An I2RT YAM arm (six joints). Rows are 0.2 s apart.
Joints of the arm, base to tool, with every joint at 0 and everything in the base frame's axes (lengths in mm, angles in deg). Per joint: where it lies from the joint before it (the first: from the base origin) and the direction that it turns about. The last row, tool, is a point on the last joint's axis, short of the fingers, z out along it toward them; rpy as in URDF.
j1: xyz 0 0 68 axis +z
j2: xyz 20 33.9 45.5 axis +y
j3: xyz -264 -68.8 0 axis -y
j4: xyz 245 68.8 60 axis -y
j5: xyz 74 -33.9 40.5 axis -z
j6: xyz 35.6 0 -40.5 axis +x
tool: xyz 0 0 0 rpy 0 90 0
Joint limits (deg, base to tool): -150..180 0..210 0..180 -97..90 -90..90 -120..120
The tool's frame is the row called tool.
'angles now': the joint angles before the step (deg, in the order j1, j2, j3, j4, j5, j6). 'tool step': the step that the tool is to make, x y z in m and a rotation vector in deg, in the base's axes. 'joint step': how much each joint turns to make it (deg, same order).
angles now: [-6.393, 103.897, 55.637, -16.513, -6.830, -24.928]
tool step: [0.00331, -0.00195, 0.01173, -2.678, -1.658, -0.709]
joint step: [0.000, -1.267, 1.159, -0.524, 2.535, -0.459]
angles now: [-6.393, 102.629, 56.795, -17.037, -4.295, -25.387]
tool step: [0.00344, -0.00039, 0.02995, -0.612, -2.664, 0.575]
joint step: [-0.001, -3.234, 3.170, -3.738, -0.001, -0.656]
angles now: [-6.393, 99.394, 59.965, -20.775, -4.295, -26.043]
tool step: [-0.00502, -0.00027, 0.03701, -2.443, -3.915, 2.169]
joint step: [-0.087, -5.158, 2.251, -3.453, 0.503, -2.972]
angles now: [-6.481, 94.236, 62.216, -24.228, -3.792, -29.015]
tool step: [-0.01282, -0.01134, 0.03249, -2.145, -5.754, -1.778]
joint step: [-2.120, -5.922, 0.002, -0.002, 0.895, -1.094]
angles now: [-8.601, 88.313, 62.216, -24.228, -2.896, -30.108]
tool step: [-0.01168, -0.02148, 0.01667, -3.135, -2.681, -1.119]
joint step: [-4.108, -3.170, -0.001, -0.154, -0.021, -3.956]
